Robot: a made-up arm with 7 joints.
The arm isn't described. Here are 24 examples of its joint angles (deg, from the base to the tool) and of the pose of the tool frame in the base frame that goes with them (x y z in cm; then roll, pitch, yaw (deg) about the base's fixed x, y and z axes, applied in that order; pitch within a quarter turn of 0, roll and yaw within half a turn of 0).
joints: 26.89 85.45 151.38 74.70 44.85 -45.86 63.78
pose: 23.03 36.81 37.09 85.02 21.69 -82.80
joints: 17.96 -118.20 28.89 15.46 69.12 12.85 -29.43
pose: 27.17 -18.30 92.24 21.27 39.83 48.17
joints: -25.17 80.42 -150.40 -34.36 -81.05 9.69 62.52
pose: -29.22 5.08 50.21 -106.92 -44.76 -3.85
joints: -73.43 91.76 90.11 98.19 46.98 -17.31 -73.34
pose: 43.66 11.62 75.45 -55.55 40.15 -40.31
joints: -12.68 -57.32 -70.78 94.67 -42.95 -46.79 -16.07
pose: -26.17 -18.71 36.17 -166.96 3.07 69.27
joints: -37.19 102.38 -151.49 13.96 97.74 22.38 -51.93
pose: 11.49 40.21 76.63 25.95 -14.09 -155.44
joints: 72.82 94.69 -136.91 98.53 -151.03 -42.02 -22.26
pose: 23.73 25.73 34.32 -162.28 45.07 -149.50
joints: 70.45 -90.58 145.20 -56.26 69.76 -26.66 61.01
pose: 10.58 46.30 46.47 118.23 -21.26 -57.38
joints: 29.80 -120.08 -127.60 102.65 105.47 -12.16 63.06
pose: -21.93 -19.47 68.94 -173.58 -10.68 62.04
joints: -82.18 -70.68 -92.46 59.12 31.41 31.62 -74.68
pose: -28.58 -34.62 46.26 78.26 -60.45 -48.51
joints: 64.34 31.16 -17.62 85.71 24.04 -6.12 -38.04
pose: -48.79 5.15 16.56 126.54 9.54 -26.20
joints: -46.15 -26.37 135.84 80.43 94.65 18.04 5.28
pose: 20.42 -1.15 3.61 92.15 -34.84 118.31
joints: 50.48 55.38 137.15 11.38 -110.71 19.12 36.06
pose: -37.14 22.65 69.17 -119.98 16.61 31.79
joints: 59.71 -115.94 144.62 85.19 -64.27 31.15 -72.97
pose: -0.57 35.74 80.07 -72.80 -37.16 -27.63
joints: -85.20 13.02 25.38 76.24 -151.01 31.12 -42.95
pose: -7.86 -45.46 50.64 51.77 22.11 -13.00
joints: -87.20 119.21 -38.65 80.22 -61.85 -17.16 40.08
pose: -15.93 -15.65 91.16 -81.75 13.02 5.51
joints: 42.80 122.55 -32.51 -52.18 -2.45 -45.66 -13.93
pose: -23.27 -5.88 14.98 -78.19 -51.71 60.71
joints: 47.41 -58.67 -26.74 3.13 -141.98 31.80 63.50
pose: 20.24 -7.53 18.39 103.84 -73.23 -50.96
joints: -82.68 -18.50 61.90 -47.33 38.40 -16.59 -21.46
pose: -20.01 39.80 31.94 -71.00 -48.53 -36.74
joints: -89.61 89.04 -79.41 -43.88 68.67 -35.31 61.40
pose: -27.12 -5.66 41.32 80.41 -19.67 51.34
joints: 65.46 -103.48 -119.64 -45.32 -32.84 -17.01 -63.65
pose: -3.81 14.15 9.40 172.07 -10.44 46.18
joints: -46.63 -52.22 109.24 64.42 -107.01 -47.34 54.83
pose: -13.42 31.52 30.18 124.00 -35.44 -34.50
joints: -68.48 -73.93 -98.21 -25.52 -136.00 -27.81 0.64
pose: 15.59 -11.54 81.15 -102.56 69.87 -144.62
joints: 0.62 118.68 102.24 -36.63 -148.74 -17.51 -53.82
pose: -16.85 18.72 12.68 -147.38 34.32 34.62
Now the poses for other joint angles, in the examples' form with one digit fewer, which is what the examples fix.
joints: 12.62 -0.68 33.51 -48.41 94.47 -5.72 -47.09
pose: -32.3 -13.6 79.1 -44.3 5.2 101.8
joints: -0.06 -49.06 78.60 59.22 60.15 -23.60 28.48
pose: -43.2 23.5 55.4 -24.8 8.8 -42.7
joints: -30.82 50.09 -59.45 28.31 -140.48 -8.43 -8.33
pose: 1.5 -18.8 77.3 3.6 51.2 -32.2
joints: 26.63 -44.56 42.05 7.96 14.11 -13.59 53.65
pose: -17.2 -10.6 88.8 -153.0 66.7 -156.0
